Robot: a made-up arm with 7 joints. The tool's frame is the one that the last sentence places.
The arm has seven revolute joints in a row. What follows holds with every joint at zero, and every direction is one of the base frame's. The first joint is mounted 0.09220 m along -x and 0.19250 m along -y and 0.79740 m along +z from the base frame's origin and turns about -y. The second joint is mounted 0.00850 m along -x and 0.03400 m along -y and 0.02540 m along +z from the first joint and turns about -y. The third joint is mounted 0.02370 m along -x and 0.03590 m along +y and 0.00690 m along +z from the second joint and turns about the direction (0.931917, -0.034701, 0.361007). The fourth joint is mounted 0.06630 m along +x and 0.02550 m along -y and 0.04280 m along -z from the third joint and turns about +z. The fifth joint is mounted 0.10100 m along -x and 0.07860 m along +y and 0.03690 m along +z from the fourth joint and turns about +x. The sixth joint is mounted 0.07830 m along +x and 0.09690 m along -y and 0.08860 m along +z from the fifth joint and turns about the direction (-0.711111, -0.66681, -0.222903). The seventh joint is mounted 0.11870 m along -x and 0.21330 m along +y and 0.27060 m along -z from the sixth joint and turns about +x. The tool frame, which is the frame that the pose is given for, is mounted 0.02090 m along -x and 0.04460 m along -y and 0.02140 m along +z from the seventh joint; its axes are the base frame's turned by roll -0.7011, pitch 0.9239 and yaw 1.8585 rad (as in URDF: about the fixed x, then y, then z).
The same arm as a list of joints. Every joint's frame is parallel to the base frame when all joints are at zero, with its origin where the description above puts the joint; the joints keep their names.
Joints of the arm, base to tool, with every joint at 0 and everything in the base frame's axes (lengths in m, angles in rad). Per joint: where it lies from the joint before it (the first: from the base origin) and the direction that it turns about. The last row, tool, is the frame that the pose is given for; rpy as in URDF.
joint 1: origin -0.0922 -0.1925 0.7974 axis 0 -1 0
joint 2: origin -0.0085 -0.0340 0.0254 axis 0 -1 0
joint 3: origin -0.0237 0.0359 0.0069 axis 0.931917 -0.034701 0.361007
joint 4: origin 0.0663 -0.0255 -0.0428 axis 0 0 1
joint 5: origin -0.1010 0.0786 0.0369 axis 1 0 0
joint 6: origin 0.0783 -0.0969 0.0886 axis -0.711111 -0.66681 -0.222903
joint 7: origin -0.1187 0.2133 -0.2706 axis 1 0 0
tool: origin -0.0209 -0.0446 0.0214 rpy -0.7011 0.9239 1.8585

